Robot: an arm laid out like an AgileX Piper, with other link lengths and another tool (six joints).
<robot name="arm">
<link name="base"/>
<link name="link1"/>
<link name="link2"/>
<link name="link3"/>
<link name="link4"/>
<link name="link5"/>
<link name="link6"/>
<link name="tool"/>
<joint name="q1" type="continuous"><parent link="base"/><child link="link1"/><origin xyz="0 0 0.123" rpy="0 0 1.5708"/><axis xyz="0 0 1"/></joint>
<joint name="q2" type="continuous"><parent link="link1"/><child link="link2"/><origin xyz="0 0 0" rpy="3.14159 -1.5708 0"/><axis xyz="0 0 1"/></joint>
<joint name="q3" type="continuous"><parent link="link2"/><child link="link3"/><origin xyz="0.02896 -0.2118 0" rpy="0 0 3.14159"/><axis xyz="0 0 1"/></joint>
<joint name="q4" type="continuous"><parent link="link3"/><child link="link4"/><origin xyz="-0.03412 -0.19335 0" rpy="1.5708 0 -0.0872"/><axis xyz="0 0 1"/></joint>
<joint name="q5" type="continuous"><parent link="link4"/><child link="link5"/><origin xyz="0 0 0" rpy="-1.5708 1.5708 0"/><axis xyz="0 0 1"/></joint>
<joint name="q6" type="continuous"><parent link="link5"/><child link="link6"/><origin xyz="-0.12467 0 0" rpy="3.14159 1.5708 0"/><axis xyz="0 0 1"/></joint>
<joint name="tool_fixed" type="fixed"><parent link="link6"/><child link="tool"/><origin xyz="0.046 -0.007 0.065" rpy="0 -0.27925 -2.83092"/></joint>
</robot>
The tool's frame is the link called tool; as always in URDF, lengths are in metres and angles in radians. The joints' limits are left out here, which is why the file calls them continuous.
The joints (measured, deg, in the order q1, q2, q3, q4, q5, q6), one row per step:
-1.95 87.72 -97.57 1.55 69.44 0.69
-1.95 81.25 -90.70 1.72 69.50 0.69
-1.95 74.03 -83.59 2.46 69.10 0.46
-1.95 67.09 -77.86 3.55 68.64 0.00
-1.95 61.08 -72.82 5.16 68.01 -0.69
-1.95 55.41 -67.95 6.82 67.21 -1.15
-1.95 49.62 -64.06 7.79 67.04 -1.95
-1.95 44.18 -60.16 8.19 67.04 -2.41
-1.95 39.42 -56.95 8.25 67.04 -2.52
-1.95 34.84 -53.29 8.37 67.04 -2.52
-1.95 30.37 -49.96 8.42 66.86 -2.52
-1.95 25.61 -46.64 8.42 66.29 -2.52
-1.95 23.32 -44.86 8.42 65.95 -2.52
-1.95 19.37 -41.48 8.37 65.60 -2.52
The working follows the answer.
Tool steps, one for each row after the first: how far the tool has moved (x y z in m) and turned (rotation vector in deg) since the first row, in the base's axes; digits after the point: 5 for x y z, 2 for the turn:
-0.02481 0.00137 -0.00137 0.18 0.45 0.04
-0.05005 0.00452 -0.00253 0.75 -0.08 0.41
-0.07183 0.00864 -0.00088 1.47 -1.80 1.05
-0.08936 0.01421 -0.00186 2.55 -3.48 2.00
-0.10502 0.01978 -0.00489 3.80 -5.17 2.76
-0.12057 0.02334 -0.00477 4.12 -7.32 3.70
-0.13533 0.02512 -0.00790 4.11 -8.91 4.23
-0.14756 0.02574 -0.01080 3.98 -10.46 4.39
-0.15898 0.02650 -0.01783 4.03 -11.38 4.46
-0.16875 0.02694 -0.02375 3.99 -12.70 4.51
-0.17736 0.02711 -0.02864 3.87 -14.71 4.51
-0.18108 0.02717 -0.03212 3.83 -15.55 4.49
-0.18745 0.02716 -0.04084 3.73 -16.47 4.47

Tool pose at each row, in the base's axes (x y z in m, rotation vector in deg; rounded; the steps above come from the unrounded poses):
0.31903 -0.05221 0.25048 126.72 80.35 21.96
0.29422 -0.05084 0.24910 127.06 80.66 21.63
0.26898 -0.04769 0.24794 127.03 80.86 22.77
0.24720 -0.04357 0.24960 126.34 80.76 25.37
0.22966 -0.03800 0.24861 125.73 81.06 28.32
0.21401 -0.03243 0.24558 125.32 81.12 31.34
0.19846 -0.02886 0.24571 123.80 81.02 34.13
0.18370 -0.02708 0.24257 122.58 80.72 35.90
0.17147 -0.02647 0.23968 121.53 80.01 37.40
0.16004 -0.02571 0.23264 121.00 79.57 38.38
0.15027 -0.02526 0.22672 120.20 78.85 39.66
0.14167 -0.02509 0.22183 118.96 77.69 41.51
0.13794 -0.02504 0.21836 118.45 77.17 42.29
0.13158 -0.02505 0.20964 117.86 76.60 43.07

